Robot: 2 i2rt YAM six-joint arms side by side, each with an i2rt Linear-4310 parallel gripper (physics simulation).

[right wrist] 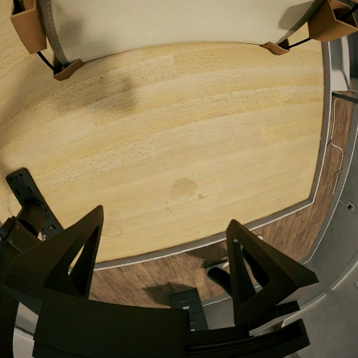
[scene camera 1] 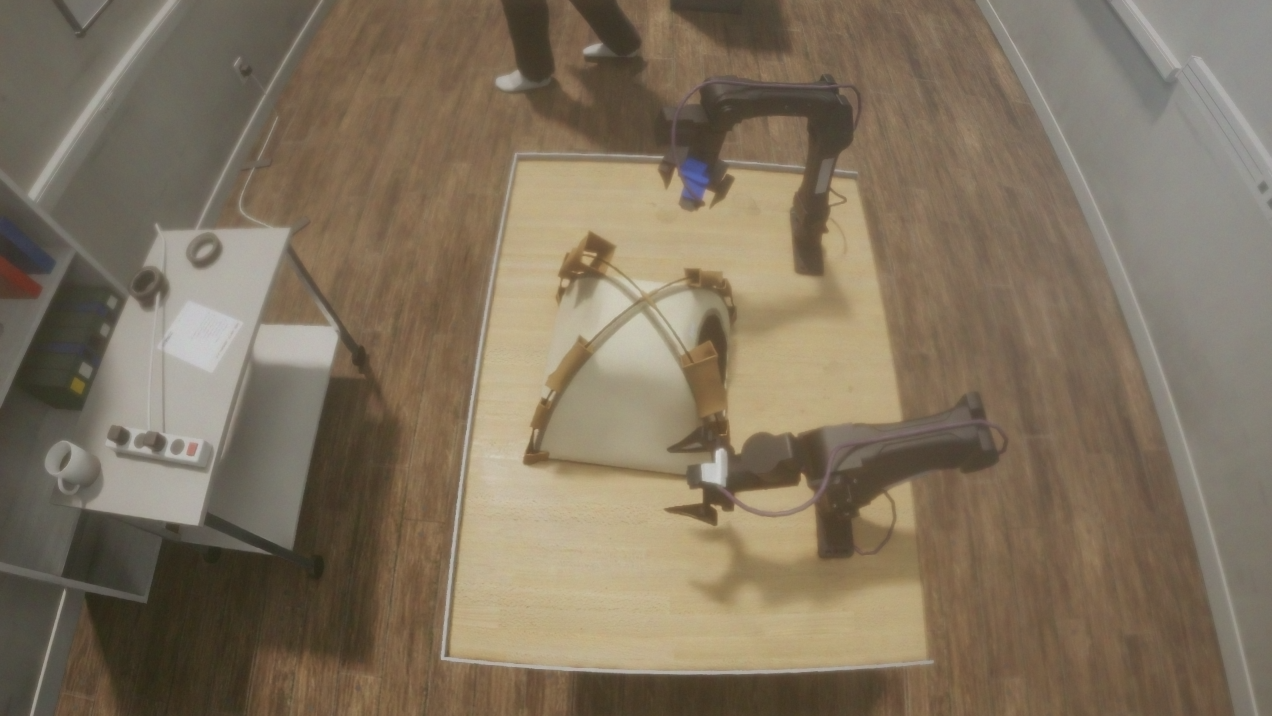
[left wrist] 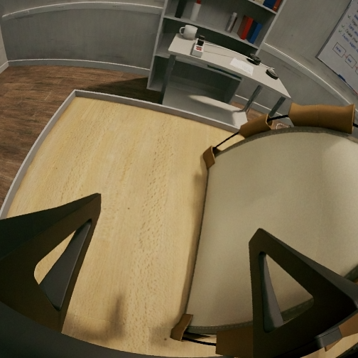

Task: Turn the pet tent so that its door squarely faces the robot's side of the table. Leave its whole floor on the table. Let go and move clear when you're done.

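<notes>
The pet tent [scene camera 1: 614, 400] [left wrist: 280, 200] [right wrist: 165, 25] is cream with brown pole sleeves and crossed poles. It stands upright on the table [scene camera 1: 605, 578] [left wrist: 125, 175] [right wrist: 225, 150]. Its dark door [scene camera 1: 712, 333] is on the side toward the arm bases, roughly square to them. Its visible lower edges lie along the table; the near door corner is hidden by my left gripper. My left gripper [scene camera 1: 668, 480] [left wrist: 182, 222] is open and empty, one finger overlapping the tent in view; contact cannot be told. My right gripper [scene camera 1: 688, 197] [right wrist: 168, 219] is open and empty, apart from the tent.
The left arm [scene camera 1: 899, 449] reaches in from the right of the picture, close to the tent's door side. The right arm [scene camera 1: 774, 97] arches above the table's upper end. A white side desk [scene camera 1: 191, 391] and a shelf stand off the table at the left. A person's legs [scene camera 1: 531, 40] show beyond the upper end.
</notes>
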